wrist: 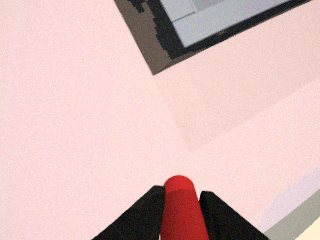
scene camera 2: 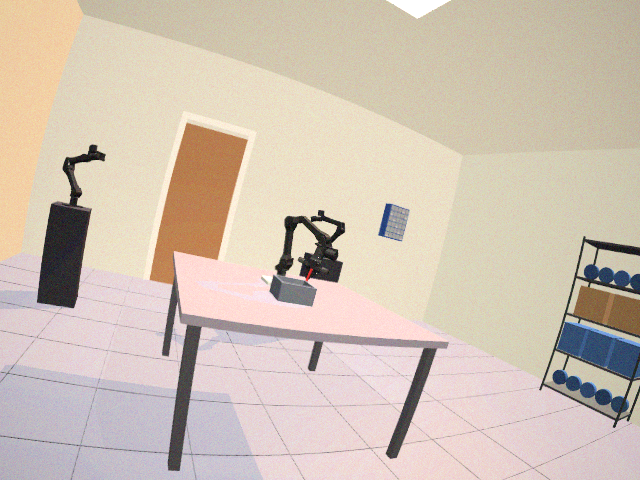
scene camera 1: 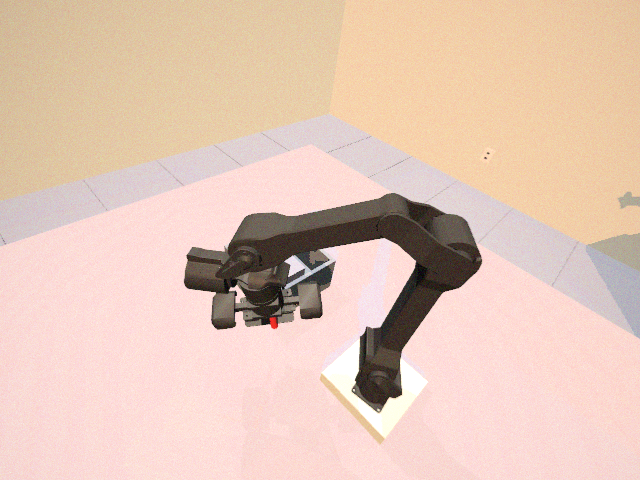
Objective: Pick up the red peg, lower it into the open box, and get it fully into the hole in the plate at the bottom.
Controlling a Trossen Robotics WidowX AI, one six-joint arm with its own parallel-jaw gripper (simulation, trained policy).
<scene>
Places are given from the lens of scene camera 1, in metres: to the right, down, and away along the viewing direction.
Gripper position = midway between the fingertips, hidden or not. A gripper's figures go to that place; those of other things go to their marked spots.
my gripper (scene camera 1: 273,321): -0.09, 0.16, 0.63
grey box (scene camera 1: 319,265): 0.00, 0.07, 0.82
</scene>
